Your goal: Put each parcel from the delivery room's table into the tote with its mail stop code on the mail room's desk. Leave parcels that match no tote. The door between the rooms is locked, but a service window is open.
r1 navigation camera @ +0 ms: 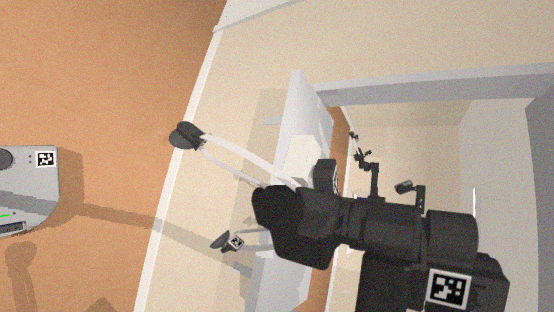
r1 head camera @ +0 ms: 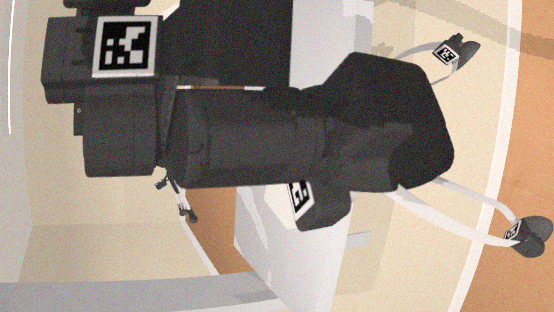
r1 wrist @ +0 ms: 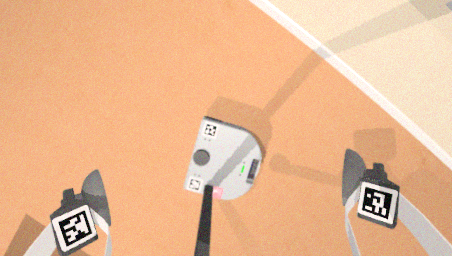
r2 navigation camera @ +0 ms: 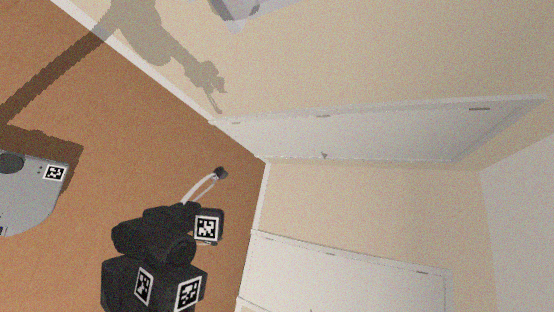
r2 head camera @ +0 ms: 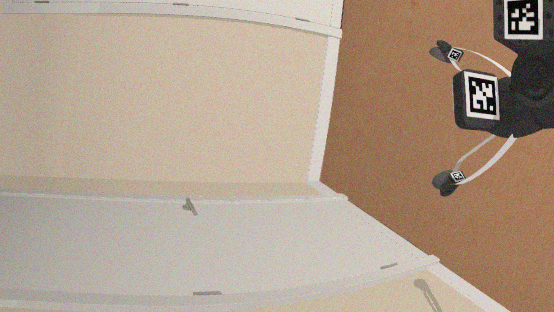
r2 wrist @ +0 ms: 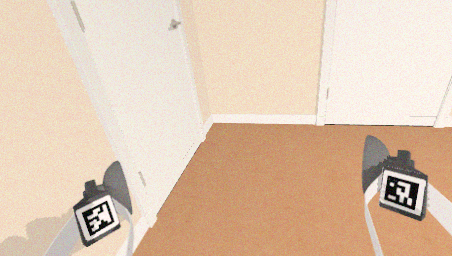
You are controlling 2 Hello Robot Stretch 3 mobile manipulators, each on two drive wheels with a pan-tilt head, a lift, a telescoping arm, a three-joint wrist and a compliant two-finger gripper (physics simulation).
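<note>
A cream parcel (r1 head camera: 279, 206) (r1 navigation camera: 302, 152) sits on the white service window ledge (r1 head camera: 306, 257) (r1 navigation camera: 302, 117), partly hidden behind r1's wrist; its label does not show. The r1 gripper (r1 head camera: 493, 144) (r1 navigation camera: 206, 188) (r1 wrist: 226, 187) is open and empty, held out past the ledge on r1's own side, above the floor. The r2 gripper (r2 head camera: 443, 117) (r2 navigation camera: 217, 208) (r2 wrist: 246, 175) is open and empty, above the brown floor near two closed white doors. The totes, the desk and the delivery table do not show.
r1's base (r1 navigation camera: 30, 185) (r1 wrist: 227, 160) is below its gripper. r2's arm (r1 navigation camera: 374, 180) shows through the window. r2's base (r2 navigation camera: 27, 197) is at the left. One door (r2 head camera: 200, 245) (r2 navigation camera: 350, 137) (r2 wrist: 135, 90) meets the corner; another door (r2 navigation camera: 345, 275) (r2 wrist: 385, 60) stands on the adjoining wall.
</note>
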